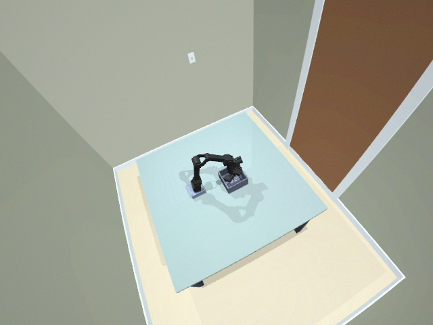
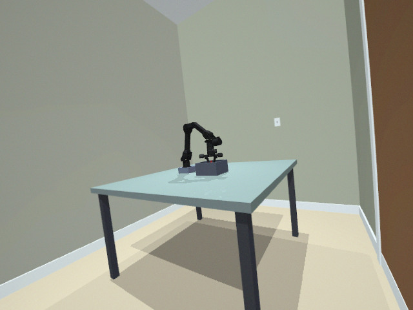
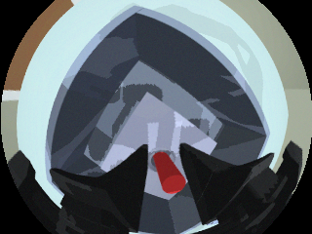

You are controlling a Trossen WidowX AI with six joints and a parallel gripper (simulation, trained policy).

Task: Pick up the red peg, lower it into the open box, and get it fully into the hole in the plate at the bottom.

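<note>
Right now the red peg is 1 cm behind my gripper tip and 1 cm to the left of it. The rest, counted from my gripper tip: grey box: 1 cm behind, 1 cm to the left, 3 cm below; plate: 1 cm behind, 1 cm to the left, 1 cm below.
</note>
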